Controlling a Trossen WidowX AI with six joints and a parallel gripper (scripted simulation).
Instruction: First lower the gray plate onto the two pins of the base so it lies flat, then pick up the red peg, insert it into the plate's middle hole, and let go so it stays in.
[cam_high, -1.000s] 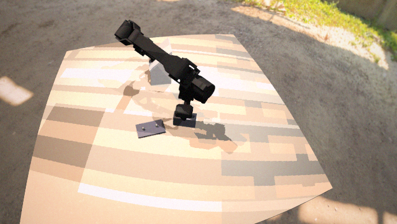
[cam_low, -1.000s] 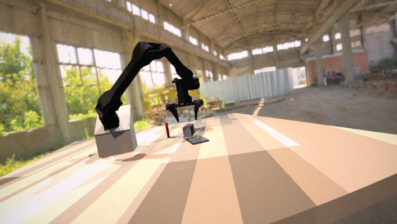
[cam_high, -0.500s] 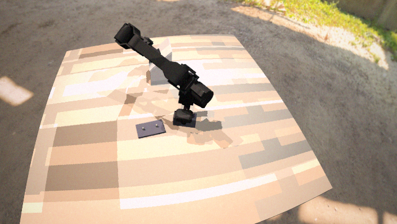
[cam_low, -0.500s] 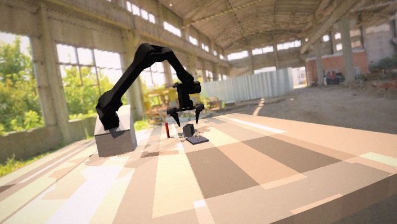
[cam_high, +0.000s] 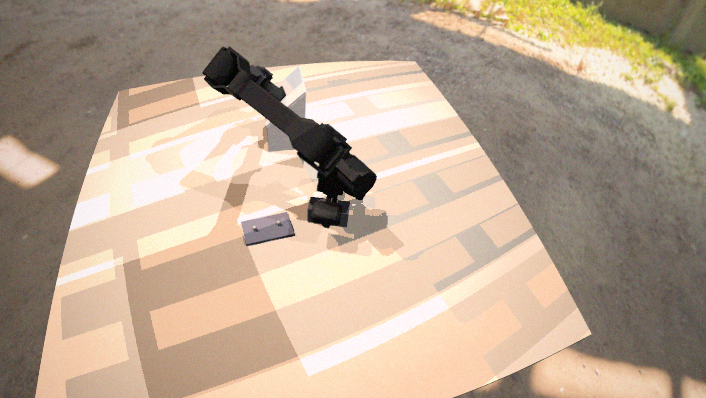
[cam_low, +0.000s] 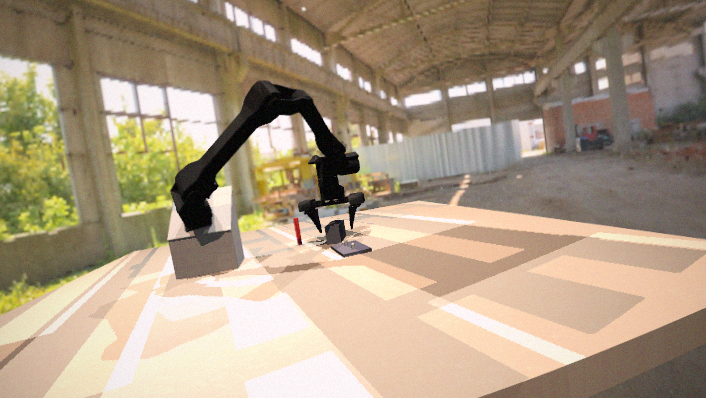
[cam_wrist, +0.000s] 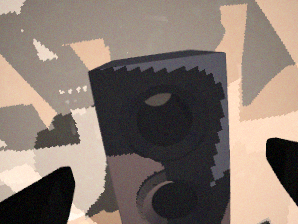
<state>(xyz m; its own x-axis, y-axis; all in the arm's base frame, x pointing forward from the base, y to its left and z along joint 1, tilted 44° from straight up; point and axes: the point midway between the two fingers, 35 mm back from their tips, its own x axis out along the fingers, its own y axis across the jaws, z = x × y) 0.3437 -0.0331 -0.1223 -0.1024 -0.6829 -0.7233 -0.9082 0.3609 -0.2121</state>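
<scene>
My gripper tip is now 10 mm below the gray plate. Round my gripper tip: red peg (110 mm behind, 40 mm to the left, 10 mm above); then base (150 mm to the right, 20 mm below).
</scene>
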